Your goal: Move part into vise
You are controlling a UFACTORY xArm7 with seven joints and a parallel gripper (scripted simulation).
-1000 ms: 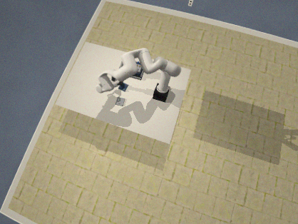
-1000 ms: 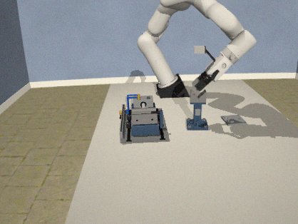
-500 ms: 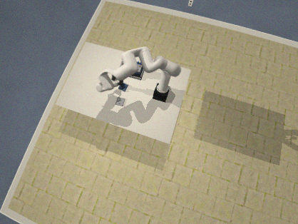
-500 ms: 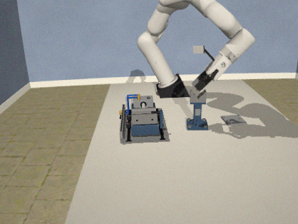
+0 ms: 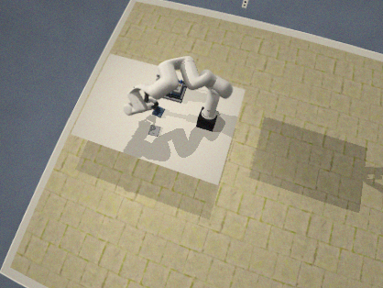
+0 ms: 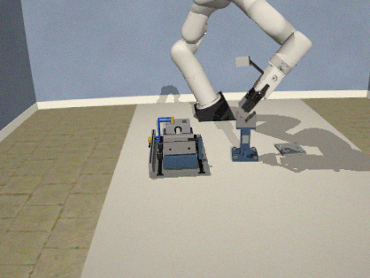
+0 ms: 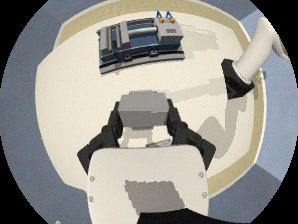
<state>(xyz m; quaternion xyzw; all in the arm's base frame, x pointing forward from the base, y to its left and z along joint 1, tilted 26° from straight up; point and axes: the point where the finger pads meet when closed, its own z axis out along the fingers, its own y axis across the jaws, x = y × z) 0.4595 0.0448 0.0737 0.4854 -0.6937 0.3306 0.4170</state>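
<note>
The part lies 1 cm to the right of my hand and 1 cm below it. Also, from my hand: V-block post (1 cm to the right, 13 cm below); then air cylinder (15 cm behind, 21 cm to the right, 11 cm below); then infeed plate (1 cm ahead, 18 cm to the left, 19 cm below).
</note>
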